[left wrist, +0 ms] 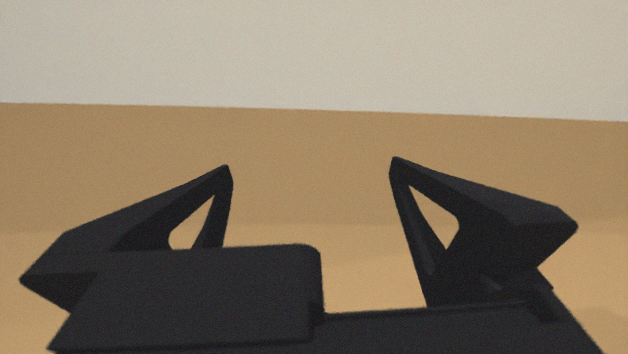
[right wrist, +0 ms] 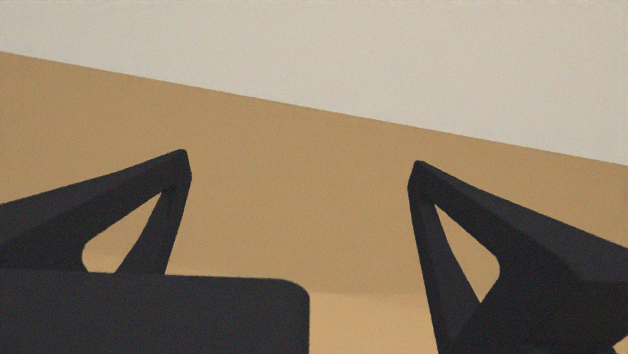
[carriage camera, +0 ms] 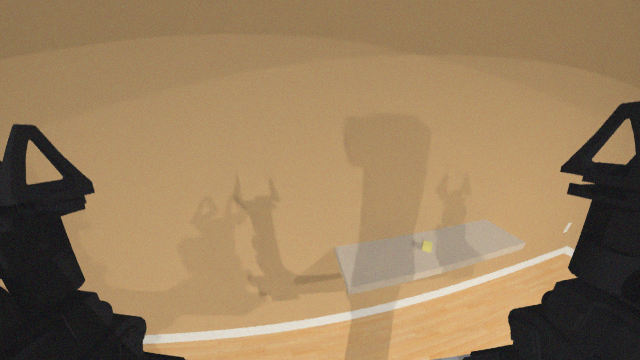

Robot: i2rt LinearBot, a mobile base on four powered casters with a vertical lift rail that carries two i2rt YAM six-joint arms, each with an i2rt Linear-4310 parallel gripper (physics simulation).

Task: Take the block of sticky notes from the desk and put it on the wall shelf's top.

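Frame: origin at the left arm's base, x ahead, y left, z up, level; centimetres.
Seen in the pictures: left gripper, fingertip midpoint: (left wrist: 311,169); right gripper, fingertip midpoint: (right wrist: 301,168).
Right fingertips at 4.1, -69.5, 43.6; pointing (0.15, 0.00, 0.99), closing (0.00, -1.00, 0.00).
Note:
A point is followed by its place in that frame, as x, y, z.
The yellow block of sticky notes (carriage camera: 427,246) @[57.7, -89.5, -23.0] lies on the top of the pale grey wall shelf (carriage camera: 480,234) @[67.0, -131.5, -26.2], right of the picture's middle in the carriage camera, with nothing touching it. My left gripper (left wrist: 311,169) @[4.1, -0.5, 43.6] is open and empty; part of it shows at the left edge of the carriage camera. My right gripper (right wrist: 301,168) @[4.1, -69.5, 43.6] is open and empty; part of it shows at the right edge of the carriage camera, well apart from the block and the shelf. The desk does not show in these views.
The brown wall (carriage camera: 150,140) @[53.4, 33.6, 37.2] (left wrist: 310,135) @[58.9, -1.6, 119.5] (right wrist: 300,200) @[69.5, -69.2, 94.3] carries shadows of the arms and the rail. A white baseboard (carriage camera: 250,328) @[54.9, 18.6, -92.6] runs below the shelf, above the wood floor (carriage camera: 450,320) @[58.4, -129.3, -101.2]. A small white piece (carriage camera: 567,227) @[102.7, -284.5, -60.6] is on the wall near the right arm.

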